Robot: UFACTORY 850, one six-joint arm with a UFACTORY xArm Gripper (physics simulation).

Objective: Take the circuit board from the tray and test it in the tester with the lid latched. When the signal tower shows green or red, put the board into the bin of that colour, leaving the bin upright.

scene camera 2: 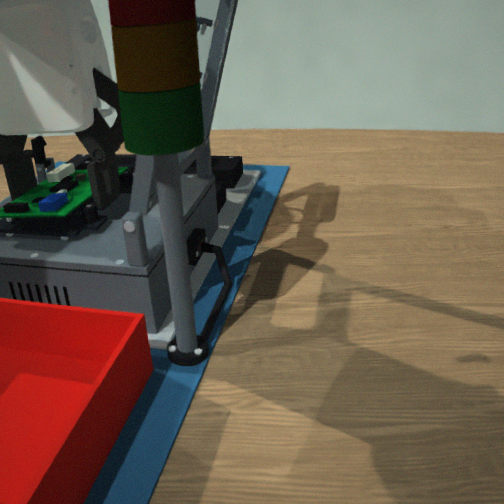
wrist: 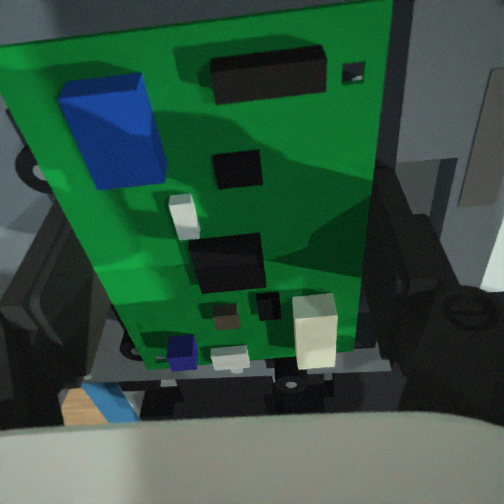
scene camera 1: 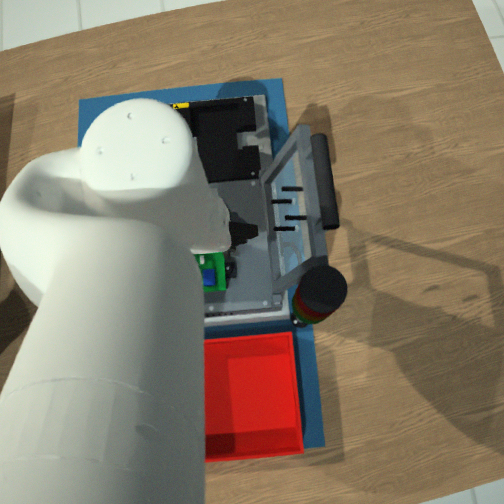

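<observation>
The green circuit board [wrist: 225,190] [scene camera 2: 50,200] lies on the grey tester's black nest; a corner of it shows beside my arm in the overhead view [scene camera 1: 212,272]. My gripper [wrist: 235,295] straddles the board, with a black finger tight against each long edge, shut on it. The tester lid [scene camera 1: 300,210] stands open and upright on the right, its handle [scene camera 1: 325,180] outward. The signal tower [scene camera 1: 320,295] shows dull red, amber and green bands [scene camera 2: 157,75], none clearly lit. The red bin [scene camera 1: 252,395] stands upright in front of the tester. The black tray [scene camera 1: 220,140] behind is empty.
My white arm [scene camera 1: 110,300] hides the left half of the blue mat [scene camera 1: 305,380], so no green bin is in view. The latch handle [scene camera 2: 217,280] hangs at the tester's right side, next to the tower's pole [scene camera 2: 177,260].
</observation>
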